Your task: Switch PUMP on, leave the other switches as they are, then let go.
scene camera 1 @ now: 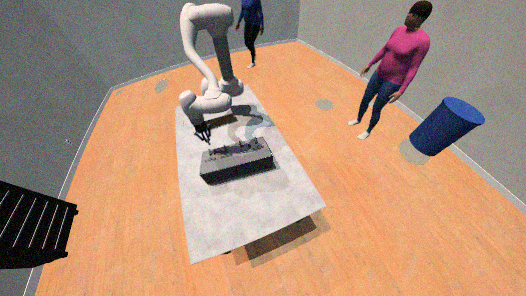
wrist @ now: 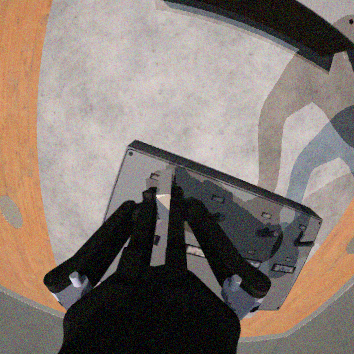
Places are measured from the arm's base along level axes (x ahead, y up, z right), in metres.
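Pixels of known places: gripper, fingertip midpoint: (scene camera 1: 209,144) (wrist: 166,179).
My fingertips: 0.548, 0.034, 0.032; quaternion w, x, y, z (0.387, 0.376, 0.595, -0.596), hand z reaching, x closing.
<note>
For each thing: its middle in the pictures, then the offset to it from my fingertips, as dx, dy, dz. "spot": a spot on its surface instead. Level surfaces: height alone.
- grey switch box at the middle of its body: (wrist: 217,239) (scene camera 1: 235,158) +0.127, -0.072, -0.175
- small plate at a spot on its surface: (wrist: 154,176) spot: +0.030, -0.058, +0.015
- FAN lever at the middle of its body: (wrist: 216,218) +0.046, -0.023, -0.111
- third lever at the middle of its body: (wrist: 267,233) +0.040, -0.023, -0.231
- VALVE lever at the middle of its body: (wrist: 304,243) +0.034, -0.023, -0.351
- pale table at its surface level: dy -0.130
The grey switch box (scene camera 1: 237,165) (wrist: 200,182) stands on the table, with a row of dark levers on its top. My gripper (scene camera 1: 209,142) (wrist: 166,179) is shut and empty, above the box's far left part in the scene view. In the wrist view its fingertips are close beside the small plate (wrist: 154,176) at the PUMP end; they cover the PUMP lever and label, so that lever's position cannot be told. Farther right in the wrist view are the FAN lever (wrist: 217,216), a third lever (wrist: 267,232) and the VALVE lever (wrist: 305,241). Shadow makes them hard to read.
The pale table (scene camera 1: 245,215) (wrist: 125,80) carries a dark flat object (scene camera 1: 220,121) behind the box, near the arm's base. A person in pink (scene camera 1: 404,52) and a blue barrel (scene camera 1: 445,127) are on the right; a person in blue (scene camera 1: 252,15) is behind.
</note>
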